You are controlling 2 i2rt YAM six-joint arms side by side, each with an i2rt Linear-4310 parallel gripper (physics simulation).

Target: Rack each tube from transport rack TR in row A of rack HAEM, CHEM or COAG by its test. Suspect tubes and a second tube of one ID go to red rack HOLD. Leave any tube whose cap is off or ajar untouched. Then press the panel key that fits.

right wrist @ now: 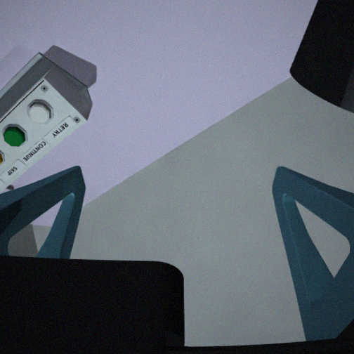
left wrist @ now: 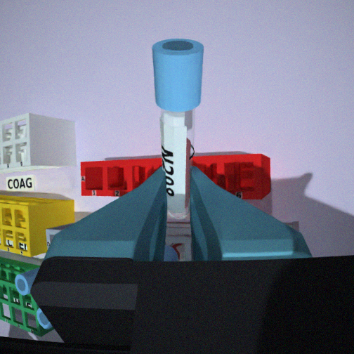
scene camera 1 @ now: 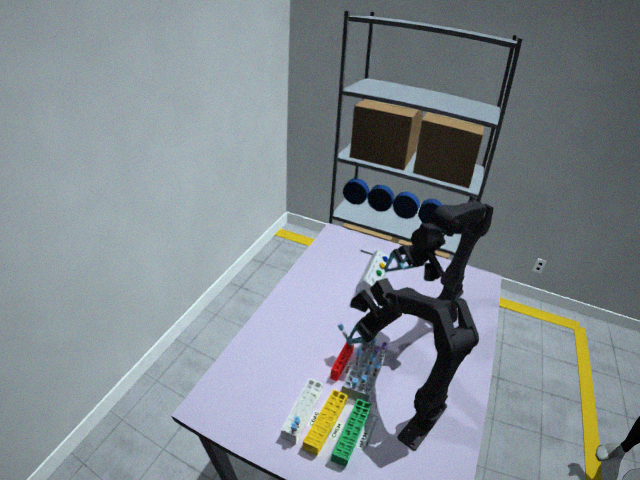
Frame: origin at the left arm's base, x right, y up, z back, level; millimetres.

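Where they show: left gripper, fingertip midpoint: (scene camera 1: 347, 341); right gripper, fingertip midpoint: (scene camera 1: 392, 269); left arm's base, origin of the base link: (scene camera 1: 423, 422).
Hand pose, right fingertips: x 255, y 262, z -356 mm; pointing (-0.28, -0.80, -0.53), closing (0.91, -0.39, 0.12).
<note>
Things, the pixels of their top centre, and the offset from my right fingertips. "spot": a spot on its surface instead. Level surfaces: height alone.
- blue-capped tube, surface spot: (scene camera 1: 340, 326) spot: dx -222, dy -123, dz -27 mm
- grey transport rack, surface spot: (scene camera 1: 355, 393) spot: dx -332, dy -222, dz +138 mm
- white COAG rack, middle of its top: (scene camera 1: 302, 405) dx -481, dy -205, dz +56 mm
- yellow CHEM rack, middle of its top: (scene camera 1: 326, 417) dx -464, dy -205, dz +132 mm
- green HAEM rack, middle of its top: (scene camera 1: 353, 427) dx -437, dy -205, dz +211 mm
- key panel, middle of its top: (scene camera 1: 376, 264) dx +175, dy -179, dz -161 mm
- table, its level: dy -262 mm
My left gripper (scene camera 1: 349, 341) (left wrist: 178, 177) is shut on a blue-capped tube (scene camera 1: 340, 326) (left wrist: 177, 75); its cap looks seated and a white label shows. The tube is above the table near the red rack HOLD (scene camera 1: 341, 362) (left wrist: 87, 165), hiding part of it in the left wrist view. The grey transport rack (scene camera 1: 355, 393) holds several blue-capped and purple-capped tubes. The white COAG rack (scene camera 1: 305, 405) (left wrist: 52, 140) holds blue-capped tubes at its near end. The yellow CHEM rack (scene camera 1: 324, 421) (left wrist: 40, 225) and green HAEM rack (scene camera 1: 351, 432) stand beside it. My right gripper (scene camera 1: 392, 262) (right wrist: 178, 176) is open and empty.
The key panel (scene camera 1: 368, 276) (right wrist: 60, 105) lies near the right gripper; white RETRY, green CONTINUE and yellow SKIP keys show in the right wrist view. A shelf unit (scene camera 1: 338, 113) with boxes and blue round items stands behind the table (scene camera 1: 248, 356).
</note>
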